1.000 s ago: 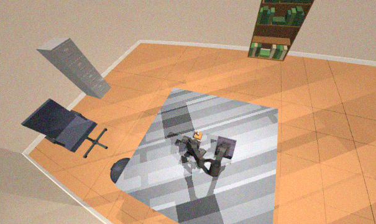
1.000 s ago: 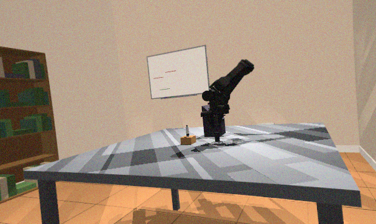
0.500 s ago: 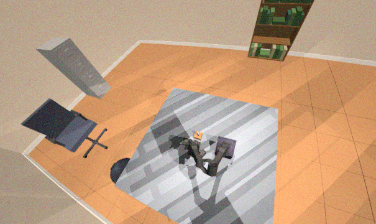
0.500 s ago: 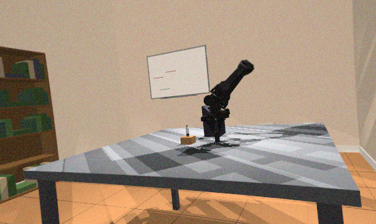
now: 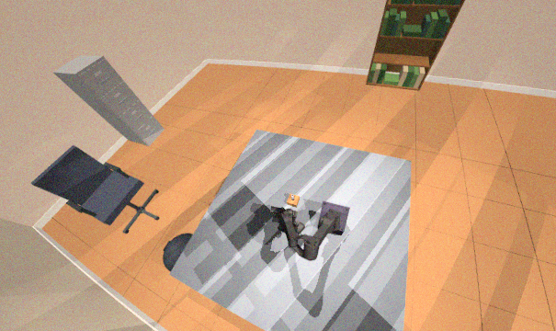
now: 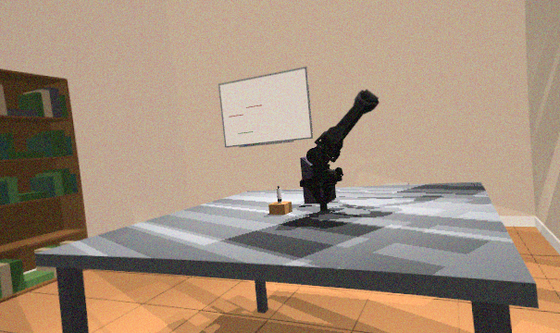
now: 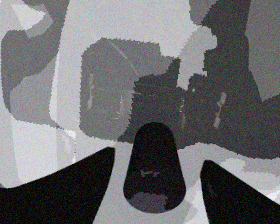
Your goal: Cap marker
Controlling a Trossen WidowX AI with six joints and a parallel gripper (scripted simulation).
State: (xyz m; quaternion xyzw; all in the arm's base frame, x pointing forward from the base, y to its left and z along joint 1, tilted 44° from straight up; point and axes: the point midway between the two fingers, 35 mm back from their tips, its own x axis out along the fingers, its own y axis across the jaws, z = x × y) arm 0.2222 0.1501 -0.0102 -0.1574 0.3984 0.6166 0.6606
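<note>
Now: the dark cap right at my gripper tip. The rest, counted from my gripper tip: holder block 160 mm to the right, 50 mm ahead, 10 mm below.
</note>
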